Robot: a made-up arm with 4 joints.
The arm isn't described. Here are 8 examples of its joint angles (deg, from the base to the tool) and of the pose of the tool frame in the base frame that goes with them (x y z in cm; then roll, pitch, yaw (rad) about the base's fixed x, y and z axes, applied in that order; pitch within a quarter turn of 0, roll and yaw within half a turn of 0).
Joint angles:
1: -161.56 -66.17 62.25 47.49
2: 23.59 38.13 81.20 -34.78
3: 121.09 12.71 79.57 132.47
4: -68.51 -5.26 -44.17 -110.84
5: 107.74 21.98 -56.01 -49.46
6: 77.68 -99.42 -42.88 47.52
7: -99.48 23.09 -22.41 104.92
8: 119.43 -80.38 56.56 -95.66
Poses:
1: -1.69 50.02 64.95 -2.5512 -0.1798 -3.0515
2: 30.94 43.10 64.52 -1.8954 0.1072 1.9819
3: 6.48 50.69 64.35 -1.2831 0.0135 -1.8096
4: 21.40 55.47 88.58 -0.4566 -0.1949 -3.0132
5: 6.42 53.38 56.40 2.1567 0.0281 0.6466
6: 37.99 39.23 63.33 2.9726 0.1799 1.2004
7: 16.71 51.08 94.31 1.5884 -1.2069 -2.5853
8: 25.39 39.71 50.81 1.0335 -0.2157 -0.5074
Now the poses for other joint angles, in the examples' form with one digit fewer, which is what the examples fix.
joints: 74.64 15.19 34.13 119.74
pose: 18.1 46.0 59.4 -1.055 0.281 -1.315
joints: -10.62 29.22 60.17 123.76
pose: 33.8 42.1 73.4 0.950 -0.675 -1.808
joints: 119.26 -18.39 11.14 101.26
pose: 14.3 48.7 61.1 -2.704 0.694 -2.775
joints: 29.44 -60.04 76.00 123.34
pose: 32.1 44.4 83.0 -0.671 0.549 -2.036
